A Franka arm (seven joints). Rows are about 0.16 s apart.
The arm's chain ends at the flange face. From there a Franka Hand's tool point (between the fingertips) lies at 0.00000 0.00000 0.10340 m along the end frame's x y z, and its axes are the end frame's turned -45 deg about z.
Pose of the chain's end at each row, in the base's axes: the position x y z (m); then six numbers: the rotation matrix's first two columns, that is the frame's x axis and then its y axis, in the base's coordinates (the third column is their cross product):
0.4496 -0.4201 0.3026 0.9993 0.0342 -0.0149 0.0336 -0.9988 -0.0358
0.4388 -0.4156 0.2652 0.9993 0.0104 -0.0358 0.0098 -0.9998 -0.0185
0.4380 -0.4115 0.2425 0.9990 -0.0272 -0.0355 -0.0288 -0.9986 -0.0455
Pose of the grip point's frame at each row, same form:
0.4479 -0.4165 0.1993 0.6829 0.7304 0.0148 0.7304 -0.6821 -0.0359
0.4351 -0.4137 0.1619 0.6997 0.7143 -0.0122 0.7135 -0.6996 -0.0384
0.4345 -0.4067 0.1393 0.7268 0.6869 0.0071 0.6860 -0.7254 -0.0573

